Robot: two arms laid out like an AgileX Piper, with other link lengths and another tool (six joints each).
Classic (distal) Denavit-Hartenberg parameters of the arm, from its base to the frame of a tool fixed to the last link. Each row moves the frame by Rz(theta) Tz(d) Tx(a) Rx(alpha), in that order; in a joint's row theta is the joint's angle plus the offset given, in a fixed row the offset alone. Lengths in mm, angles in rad.
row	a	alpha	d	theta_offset
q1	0	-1.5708	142.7	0
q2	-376.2	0	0	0.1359
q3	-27.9	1.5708	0	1.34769
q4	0	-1.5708	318.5	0
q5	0	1.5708	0	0
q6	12.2	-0.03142	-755	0.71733
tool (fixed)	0	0	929	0
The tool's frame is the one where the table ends.
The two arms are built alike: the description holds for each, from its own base.
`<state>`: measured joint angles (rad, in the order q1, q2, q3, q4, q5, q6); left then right.
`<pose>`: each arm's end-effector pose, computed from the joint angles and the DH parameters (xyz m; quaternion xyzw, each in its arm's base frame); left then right.
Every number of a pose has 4 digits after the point. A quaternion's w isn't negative.
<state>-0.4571 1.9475 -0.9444 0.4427 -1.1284 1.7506 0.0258 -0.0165 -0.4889 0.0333 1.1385 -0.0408</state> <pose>0.4523 -0.3183 0.2848 0.6251 -0.1556 0.6110 0.4601 0.0264 0.0362 0.3068 0.2701 0.8231 0.1972 0.4589</pose>
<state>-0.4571 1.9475 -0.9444 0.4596 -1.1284 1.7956 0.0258 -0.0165 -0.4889 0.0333 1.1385 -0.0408</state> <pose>0.4495 -0.3207 0.2829 0.6214 -0.1780 0.6184 0.4470 0.0264 0.0362 0.3068 0.2701 0.8231 0.1972 0.4589</pose>
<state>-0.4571 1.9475 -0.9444 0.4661 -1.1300 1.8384 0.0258 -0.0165 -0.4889 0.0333 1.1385 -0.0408</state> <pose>0.4480 -0.3221 0.2818 0.6170 -0.1946 0.6268 0.4343 0.0264 0.0362 0.3068 0.2701 0.8231 0.1972 0.4589</pose>
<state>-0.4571 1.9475 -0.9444 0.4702 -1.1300 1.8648 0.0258 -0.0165 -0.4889 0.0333 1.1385 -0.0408</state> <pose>0.4471 -0.3229 0.2809 0.6144 -0.2048 0.6317 0.4261 0.0264 0.0362 0.3068 0.2701 0.8231 0.1972 0.4589</pose>
